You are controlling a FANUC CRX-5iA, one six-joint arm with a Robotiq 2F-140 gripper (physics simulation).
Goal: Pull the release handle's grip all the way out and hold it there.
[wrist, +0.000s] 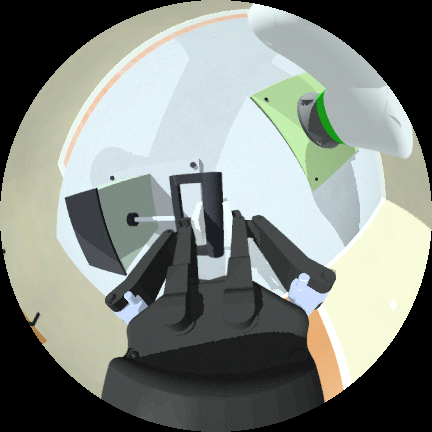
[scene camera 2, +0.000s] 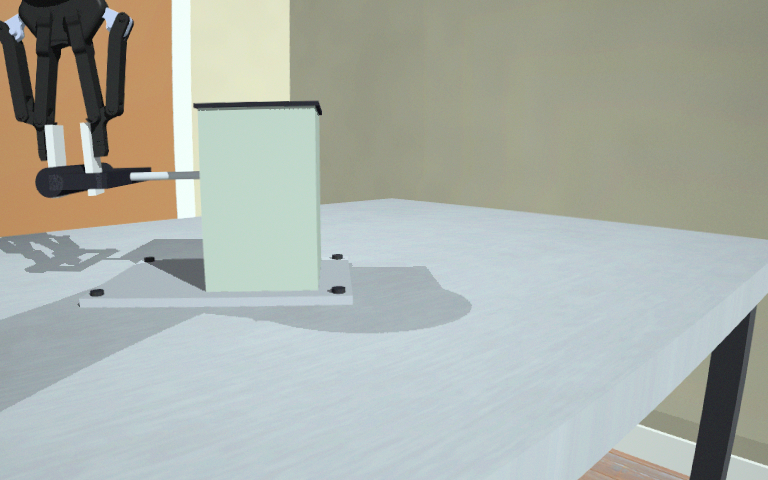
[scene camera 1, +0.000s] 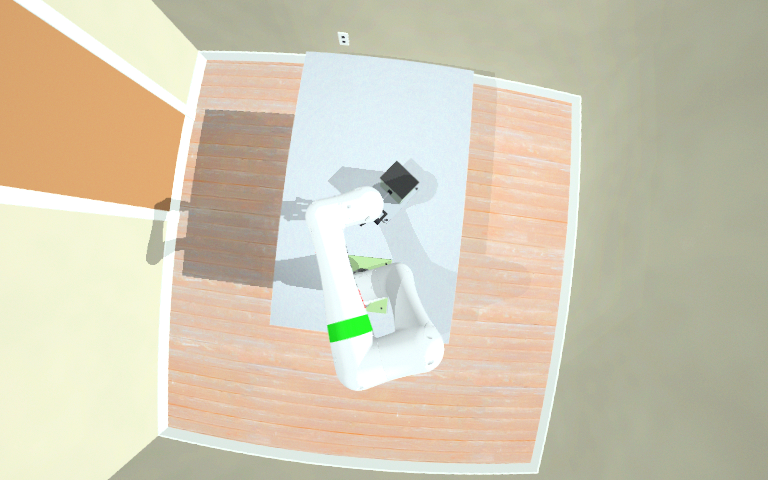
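Note:
The release handle's dark grip [scene camera 2: 56, 182] [wrist: 213, 215] is a D-shaped frame with a round bar. A thin light rod [scene camera 2: 164, 175] [wrist: 155, 218] joins it to the pale green box [scene camera 2: 260, 198] [wrist: 129, 215] with a black lid. The grip stands apart from the box's face, with a length of rod showing between them. My gripper [scene camera 2: 73, 164] [wrist: 213, 209] points down and is shut on the grip's bar, one white pad on each side of it. In scene camera 1, the box's black lid [scene camera 1: 399, 177] shows beside the arm, which hides most of the gripper.
The box stands on a pale base plate [scene camera 2: 169, 300] with black bolts, on the light grey table [scene camera 1: 390, 113] [scene camera 2: 453, 384]. The green robot mounting plate [scene camera 1: 370, 262] [wrist: 285, 120] lies under the arm's base. The white arm [scene camera 1: 339, 271] reaches over the table.

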